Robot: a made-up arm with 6 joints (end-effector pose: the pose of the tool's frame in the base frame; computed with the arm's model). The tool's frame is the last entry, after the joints. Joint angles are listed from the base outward.
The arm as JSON. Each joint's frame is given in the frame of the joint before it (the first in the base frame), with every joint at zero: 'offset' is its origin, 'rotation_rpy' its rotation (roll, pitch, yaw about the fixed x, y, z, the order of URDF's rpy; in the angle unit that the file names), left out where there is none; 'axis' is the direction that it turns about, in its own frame. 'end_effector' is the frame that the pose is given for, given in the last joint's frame.
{
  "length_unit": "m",
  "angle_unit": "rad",
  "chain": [
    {
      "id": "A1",
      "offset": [
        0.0,
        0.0,
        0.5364
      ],
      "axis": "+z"
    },
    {
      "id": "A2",
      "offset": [
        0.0,
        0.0,
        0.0
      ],
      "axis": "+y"
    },
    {
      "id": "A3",
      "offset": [
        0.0,
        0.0,
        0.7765
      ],
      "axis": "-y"
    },
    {
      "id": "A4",
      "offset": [
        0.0,
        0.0,
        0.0
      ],
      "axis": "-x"
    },
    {
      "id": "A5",
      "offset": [
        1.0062,
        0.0,
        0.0
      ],
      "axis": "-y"
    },
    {
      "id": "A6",
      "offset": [
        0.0,
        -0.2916,
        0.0
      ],
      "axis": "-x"
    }
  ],
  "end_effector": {
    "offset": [
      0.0,
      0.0,
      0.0
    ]
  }
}
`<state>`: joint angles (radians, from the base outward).
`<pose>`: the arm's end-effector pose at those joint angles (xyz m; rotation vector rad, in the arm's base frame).
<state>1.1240 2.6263 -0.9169 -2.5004 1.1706 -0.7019</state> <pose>-0.4161 -0.3277 0.4146 -1.1739 -0.6231 -0.9787</pose>
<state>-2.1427 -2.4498 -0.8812 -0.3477 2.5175 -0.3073</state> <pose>-0.0174 0.4795 0.9444 2.0739 1.4011 -1.2367</pose>
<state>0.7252 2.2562 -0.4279 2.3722 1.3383 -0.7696</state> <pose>-0.2976 0.0162 -0.5816 -0.7469 -1.9362 -2.0014</pose>
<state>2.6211 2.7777 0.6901 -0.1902 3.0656 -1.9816</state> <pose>0.3755 0.1148 -1.0368 -1.2974 -1.6433 -1.7343</pose>
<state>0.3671 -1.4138 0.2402 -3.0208 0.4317 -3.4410</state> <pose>-0.8651 -0.0225 1.6634 0.4196 -1.1779 0.3907</pose>
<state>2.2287 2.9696 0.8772 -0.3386 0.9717 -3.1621</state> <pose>0.4943 -0.1898 -1.0528 1.2884 1.6546 -0.5993</pose>
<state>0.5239 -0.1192 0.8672 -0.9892 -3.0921 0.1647</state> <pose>0.6568 0.1945 2.0122 -1.1528 1.7130 1.5478</pose>
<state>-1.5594 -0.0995 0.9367 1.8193 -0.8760 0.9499</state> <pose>0.0739 -0.1915 2.3189 0.8769 -1.8651 1.8654</pose>
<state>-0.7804 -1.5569 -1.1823 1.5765 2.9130 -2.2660</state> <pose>0.0390 -0.0363 1.1867 -0.0140 0.8270 1.9047</pose>
